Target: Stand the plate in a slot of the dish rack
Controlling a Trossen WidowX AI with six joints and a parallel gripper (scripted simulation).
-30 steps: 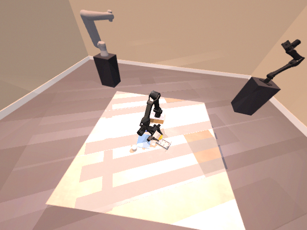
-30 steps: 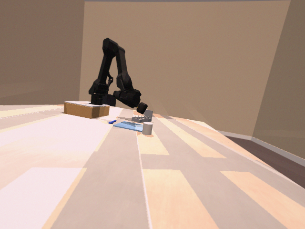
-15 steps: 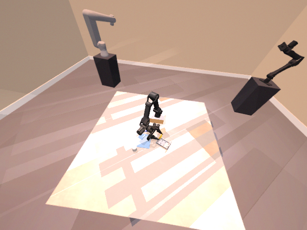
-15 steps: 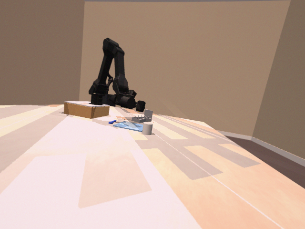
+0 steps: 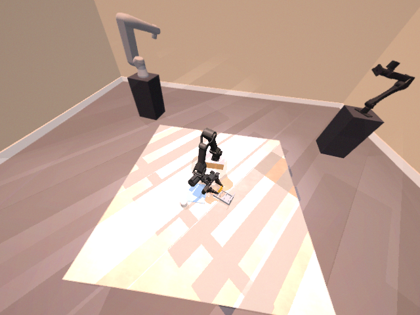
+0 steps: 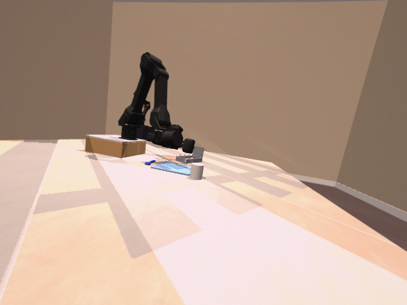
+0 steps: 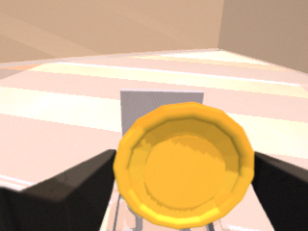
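Now: gripper tip 10 mm to the left of the yellow plate. The rest, counted from my gripper tip: blue spoon 90 mm behind, 180 mm to the right, 70 mm below; then cup 140 mm ahead, 220 mm to the right, 50 mm below; then grey dish rack 30 mm to the left, 50 mm below.
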